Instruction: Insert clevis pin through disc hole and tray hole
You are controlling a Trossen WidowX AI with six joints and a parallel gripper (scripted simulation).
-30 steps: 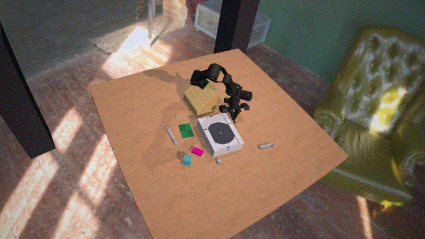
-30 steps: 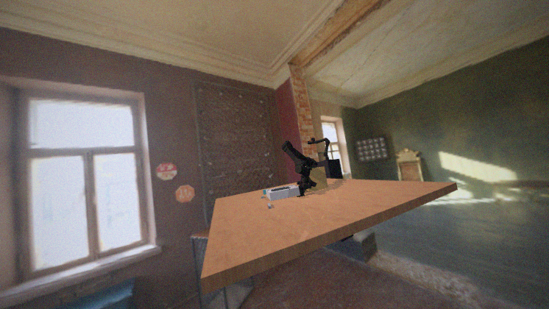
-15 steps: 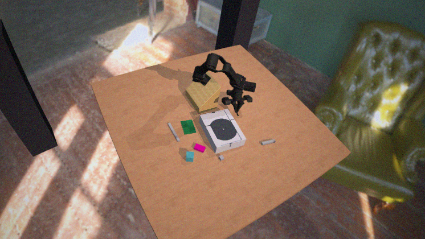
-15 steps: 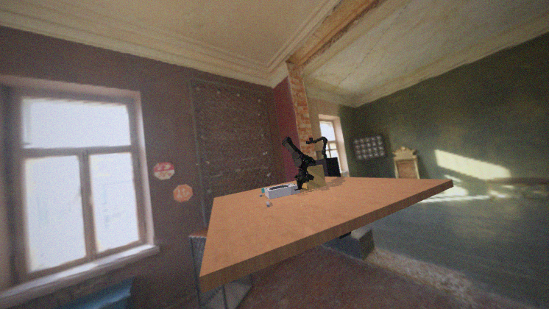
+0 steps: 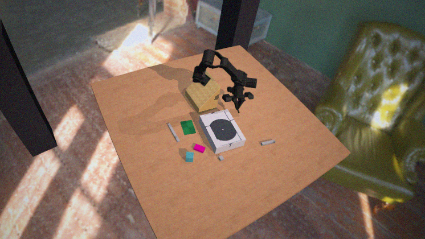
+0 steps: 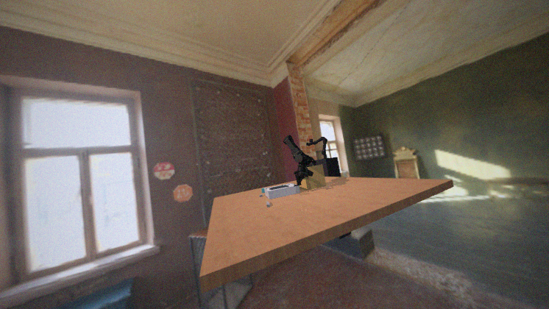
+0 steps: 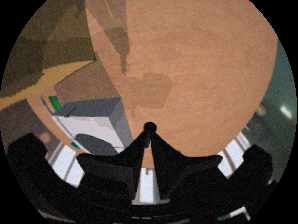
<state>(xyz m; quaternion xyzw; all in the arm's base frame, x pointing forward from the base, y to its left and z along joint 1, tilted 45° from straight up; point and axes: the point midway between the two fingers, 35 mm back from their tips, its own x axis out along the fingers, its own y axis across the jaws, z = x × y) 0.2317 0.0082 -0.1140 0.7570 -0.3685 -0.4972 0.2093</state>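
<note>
My gripper tip is now 7 cm short of the dark grey disc, 17 cm to the left of it and 1 cm above it. The rest, counted from my gripper tip: dark clevis pin: 1 cm ahead; then green tile: 8 cm behind, 31 cm to the right, 7 cm below; then rimmed tray: 6 cm ahead, 17 cm to the right, 2 cm below.
</note>
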